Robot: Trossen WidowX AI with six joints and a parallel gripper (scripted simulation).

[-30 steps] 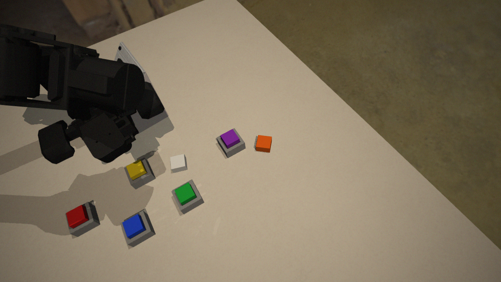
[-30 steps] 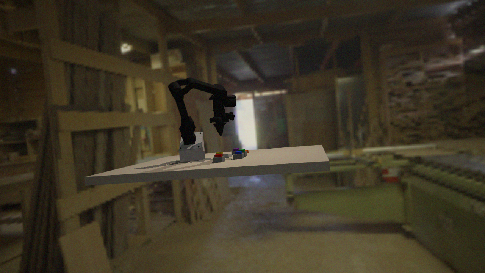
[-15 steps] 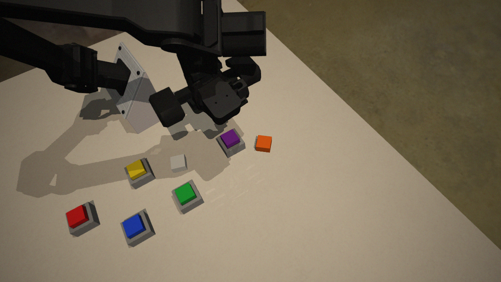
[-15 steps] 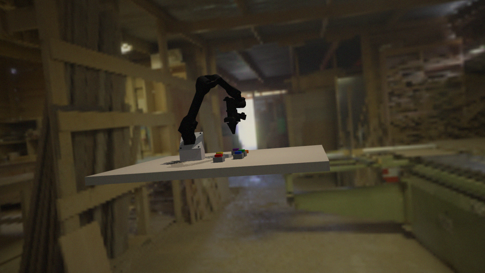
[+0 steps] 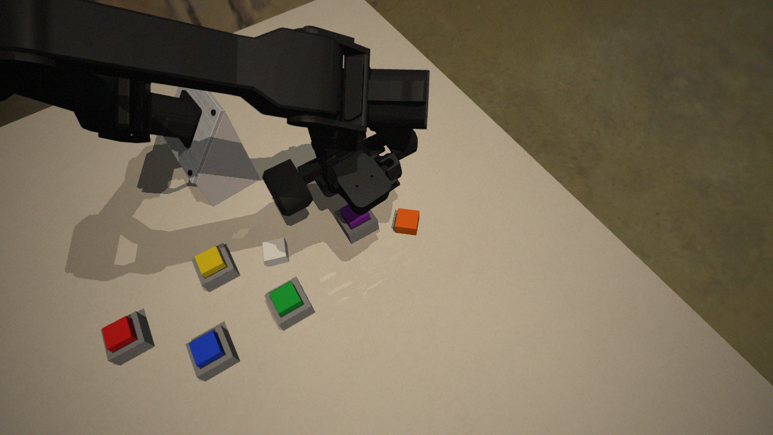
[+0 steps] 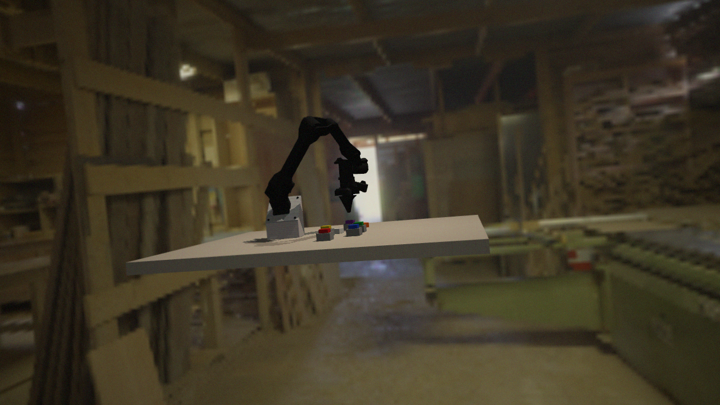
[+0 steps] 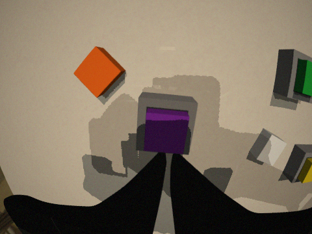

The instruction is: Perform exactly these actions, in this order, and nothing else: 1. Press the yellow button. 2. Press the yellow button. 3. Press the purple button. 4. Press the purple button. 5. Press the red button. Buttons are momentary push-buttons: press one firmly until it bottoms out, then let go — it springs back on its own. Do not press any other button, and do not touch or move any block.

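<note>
Right now the purple button is 40 mm below my gripper tip. Round my gripper tip: green button: 150 mm to the right, 50 mm ahead, 40 mm below; then orange block: 60 mm to the left, 60 mm below, 50 mm ahead; then white block: 120 mm to the right, 60 mm below, 40 mm behind.
</note>
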